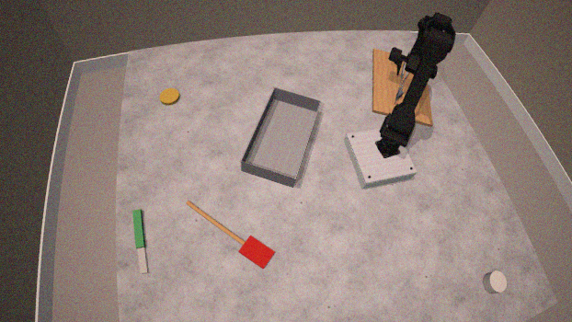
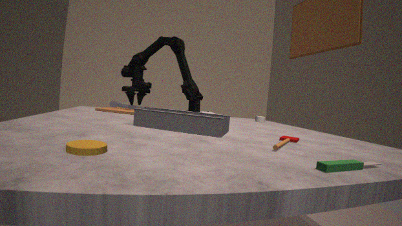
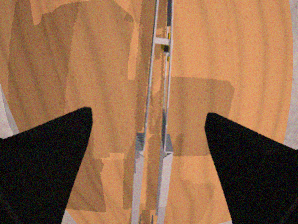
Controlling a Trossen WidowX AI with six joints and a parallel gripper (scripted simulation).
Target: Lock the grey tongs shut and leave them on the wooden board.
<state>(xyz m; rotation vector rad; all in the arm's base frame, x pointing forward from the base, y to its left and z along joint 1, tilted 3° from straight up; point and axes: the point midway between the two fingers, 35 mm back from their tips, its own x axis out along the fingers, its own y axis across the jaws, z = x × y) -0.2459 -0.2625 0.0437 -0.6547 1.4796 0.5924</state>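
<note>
My gripper tip is now 4 cm above the wooden board. The rest, counted from my gripper tip: white cylinder: 79 cm to the left, 10 cm ahead, 3 cm below; then red spatula: 78 cm ahead, 38 cm to the left, 4 cm below; then roasting tin: 55 cm ahead, 12 cm to the left, 1 cm below.
</note>
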